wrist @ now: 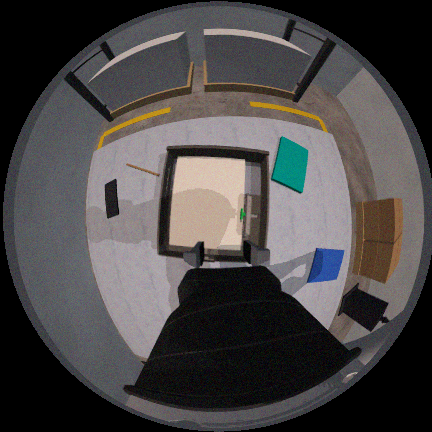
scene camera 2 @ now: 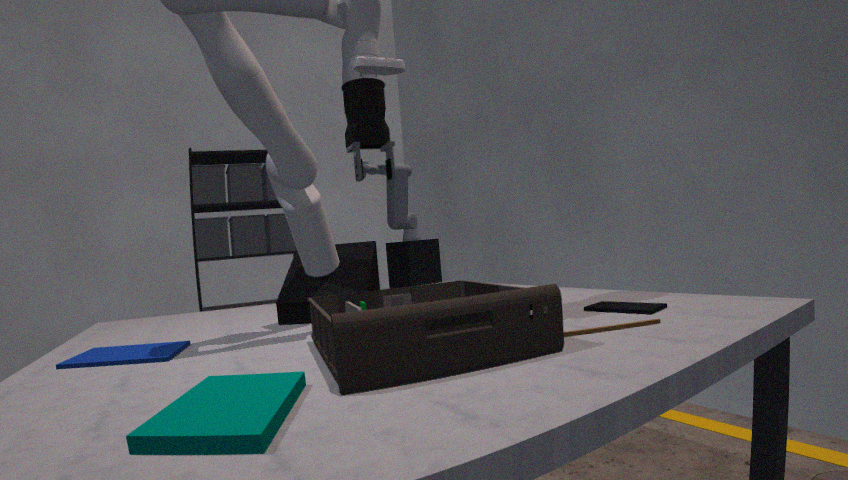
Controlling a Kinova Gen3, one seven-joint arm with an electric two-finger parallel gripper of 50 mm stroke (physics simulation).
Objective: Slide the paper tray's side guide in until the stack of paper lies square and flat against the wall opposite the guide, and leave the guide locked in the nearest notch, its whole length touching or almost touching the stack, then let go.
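Seen in the pictures: gripper, fingertip midpoint: (wrist: 223,248) (scene camera 2: 375,179); arm's base, origin of the base link: (scene camera 2: 321,265).
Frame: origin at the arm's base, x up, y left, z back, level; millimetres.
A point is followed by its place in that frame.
Note:
The dark brown paper tray (scene camera 2: 386,350) @[z -617, x -84, y -209 mm] (wrist: 164,200) @[z -526, x -77, y 74 mm] stands on the table. Inside, the cream paper stack (wrist: 205,175) @[z -570, x -88, y -63 mm] lies flat, its left edge close to the tray's left wall in the wrist view; whether they touch is unclear. The side guide (wrist: 248,205) @[z -449, x -51, y -156 mm] stands at the stack's right edge, with a green tab (scene camera 2: 363,305) @[z -445, x -53, y -138 mm] (wrist: 242,215) near its middle. Any small gap or tilt between guide and stack is too small to tell, and its notch is hidden. My gripper (scene camera 2: 374,171) @[z -395, x 151, y -64 mm] (wrist: 223,248) @[z -395, x 151, y -64 mm] is open and empty, high above the tray, over its near side in the wrist view.
A teal block (scene camera 2: 226,401) @[z -577, x -112, y -389 mm] (wrist: 291,164) @[z -561, x -112, y -376 mm] and a blue slab (scene camera 2: 124,354) @[z -140, x -122, y -488 mm] (wrist: 326,266) @[z -118, x -123, y -471 mm] lie to the tray's right in the wrist view. A thin brown stick (scene camera 2: 612,327) @[z -690, x -125, y 166 mm] (wrist: 143,169) @[z -678, x -125, y 156 mm] and a black slab (scene camera 2: 624,307) @[z -632, x -122, y 318 mm] (wrist: 112,199) @[z -610, x -123, y 325 mm] lie to its left.

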